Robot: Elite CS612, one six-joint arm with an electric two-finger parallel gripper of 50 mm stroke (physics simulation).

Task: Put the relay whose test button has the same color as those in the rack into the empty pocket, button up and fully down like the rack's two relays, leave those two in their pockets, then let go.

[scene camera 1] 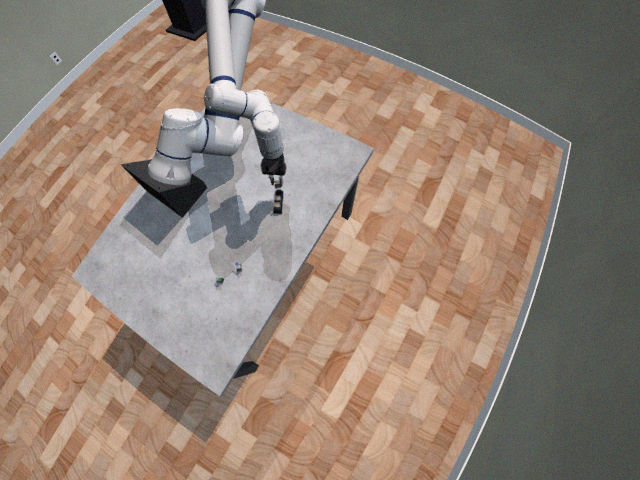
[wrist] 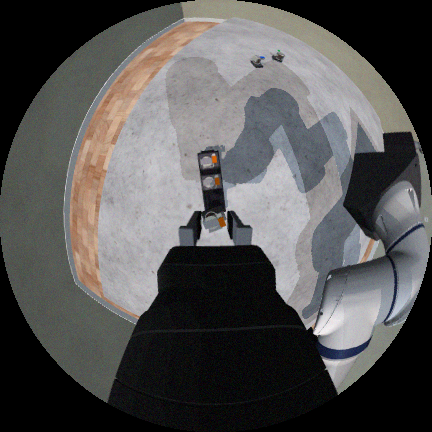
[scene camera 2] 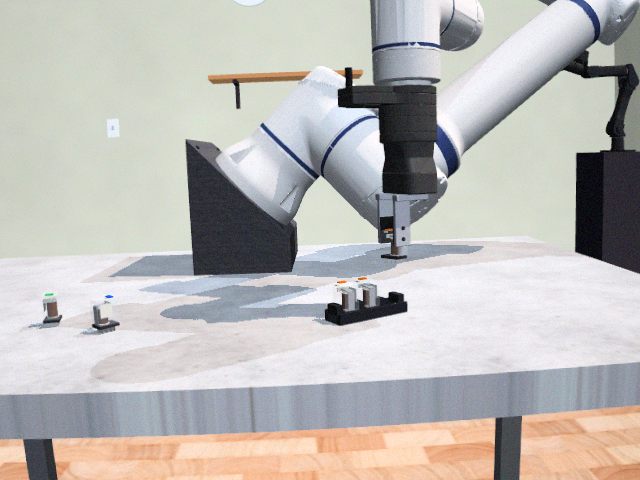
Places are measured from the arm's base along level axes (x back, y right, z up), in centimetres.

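Pixels of known places: gripper, between the fingertips: (scene camera 1: 277,183) (wrist: 213,219) (scene camera 2: 394,244); arm's base, origin of its link: (scene camera 1: 169,174) (wrist: 393,207) (scene camera 2: 251,191).
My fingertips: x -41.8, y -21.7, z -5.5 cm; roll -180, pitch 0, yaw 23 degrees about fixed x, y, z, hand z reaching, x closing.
Ahead of a thing's pixels: the offset from my fingertips to its top centre. "*": to the spot under its first point. Level surfaces: height alone.
My gripper (scene camera 1: 276,180) (scene camera 2: 394,229) (wrist: 213,219) is shut on the orange-button relay @[dz +2.0, dx +0.0, dy +0.0 cm] (scene camera 2: 394,250) (wrist: 212,221), held upright, button up, above the table. In scene camera 2 it is higher than the rack and behind it. The black rack @[dz -6.6, dx -2.0, dy +4.0 cm] (scene camera 1: 278,210) (scene camera 2: 372,313) (wrist: 210,172) holds two orange-button relays, one @[dz -4.0, dx -3.6, dy +6.7 cm] (scene camera 2: 348,298) (wrist: 207,160) in the end pocket and one @[dz -4.0, dx -2.0, dy +4.0 cm] (scene camera 2: 369,294) (wrist: 209,182) in the middle. The empty pocket @[* dz -8.6, dx -0.2, dy +1.1 cm] (wrist: 214,200) is at the rack's end nearest the gripper in the wrist view. There the held relay looks turned slightly relative to the rack. Its pins are hidden.
A blue-button relay @[dz -4.5, dx -4.5, dy +36.9 cm] (scene camera 1: 237,267) (scene camera 2: 105,313) (wrist: 257,61) and a green-button relay @[dz -4.5, dx -0.7, dy +45.4 cm] (scene camera 1: 219,281) (scene camera 2: 51,308) (wrist: 278,56) are on the table @[dz -8.9 cm] (scene camera 1: 170,310) (scene camera 2: 258,361), well away from the rack. The arm's black wedge base (scene camera 1: 183,198) (scene camera 2: 237,232) (wrist: 367,187) stands on the table.
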